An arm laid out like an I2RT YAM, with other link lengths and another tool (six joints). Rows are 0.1 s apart.
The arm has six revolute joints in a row. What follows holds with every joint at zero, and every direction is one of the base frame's.
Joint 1 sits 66.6 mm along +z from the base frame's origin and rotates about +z.
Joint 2 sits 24.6 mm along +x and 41.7 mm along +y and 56 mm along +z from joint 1 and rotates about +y.
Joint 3 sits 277.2 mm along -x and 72.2 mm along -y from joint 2 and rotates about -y.
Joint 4 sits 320.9 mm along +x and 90.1 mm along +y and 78.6 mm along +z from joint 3 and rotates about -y.
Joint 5 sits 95.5 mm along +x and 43.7 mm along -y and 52.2 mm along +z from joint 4 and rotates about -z.
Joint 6 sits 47.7 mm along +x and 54.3 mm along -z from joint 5 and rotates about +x.
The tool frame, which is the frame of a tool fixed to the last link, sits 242 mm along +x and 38 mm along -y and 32 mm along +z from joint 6; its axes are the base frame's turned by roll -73.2, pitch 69.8 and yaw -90 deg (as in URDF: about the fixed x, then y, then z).
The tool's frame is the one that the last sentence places.
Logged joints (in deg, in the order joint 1, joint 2, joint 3, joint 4, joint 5, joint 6), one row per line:
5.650 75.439 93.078 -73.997 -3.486 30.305
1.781 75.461 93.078 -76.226 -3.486 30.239
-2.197 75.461 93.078 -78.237 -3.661 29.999
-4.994 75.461 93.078 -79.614 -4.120 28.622
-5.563 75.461 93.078 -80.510 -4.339 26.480
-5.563 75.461 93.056 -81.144 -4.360 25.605
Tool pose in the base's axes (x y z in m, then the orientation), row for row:
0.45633 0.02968 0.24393 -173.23 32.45 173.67
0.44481 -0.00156 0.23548 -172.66 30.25 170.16
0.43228 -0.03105 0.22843 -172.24 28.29 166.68
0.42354 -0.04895 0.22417 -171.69 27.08 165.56
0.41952 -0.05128 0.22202 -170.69 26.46 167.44
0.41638 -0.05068 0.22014 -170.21 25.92 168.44
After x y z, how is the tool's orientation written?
As angles about the fixed x, y, z axes (roll, pitch, yaw), in degrees.
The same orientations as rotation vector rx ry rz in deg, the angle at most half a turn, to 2 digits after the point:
10.69 147.23 -11.09
15.45 149.19 -13.06
20.23 150.81 -14.70
21.95 151.87 -15.70
19.76 152.66 -16.41
18.57 153.27 -16.73

